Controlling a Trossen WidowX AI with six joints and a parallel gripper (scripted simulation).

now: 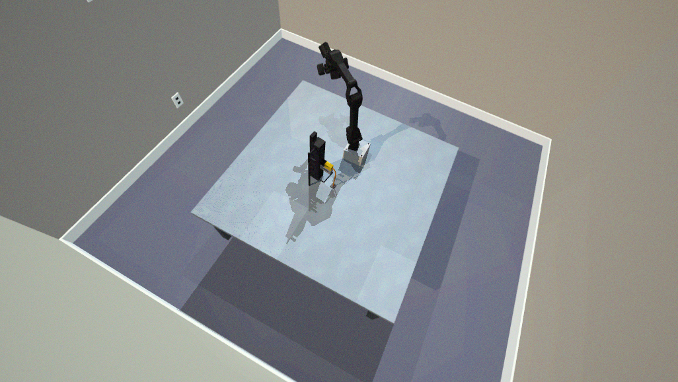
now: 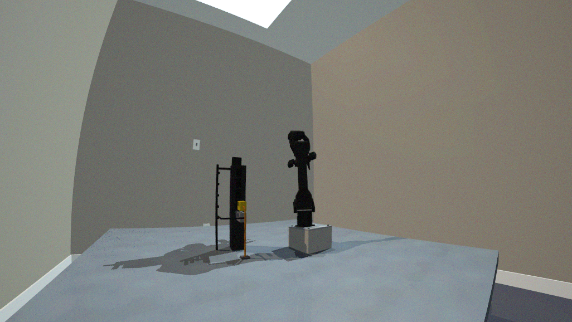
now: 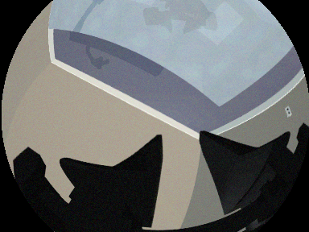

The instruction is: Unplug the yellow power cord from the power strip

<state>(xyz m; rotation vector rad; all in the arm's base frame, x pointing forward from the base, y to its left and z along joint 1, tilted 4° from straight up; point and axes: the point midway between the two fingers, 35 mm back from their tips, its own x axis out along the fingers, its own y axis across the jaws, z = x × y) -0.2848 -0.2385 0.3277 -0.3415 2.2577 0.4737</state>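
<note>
My gripper tip is now 58 cm short of the yellow plug, 17 cm above it and 16 cm to the right of it.
</note>
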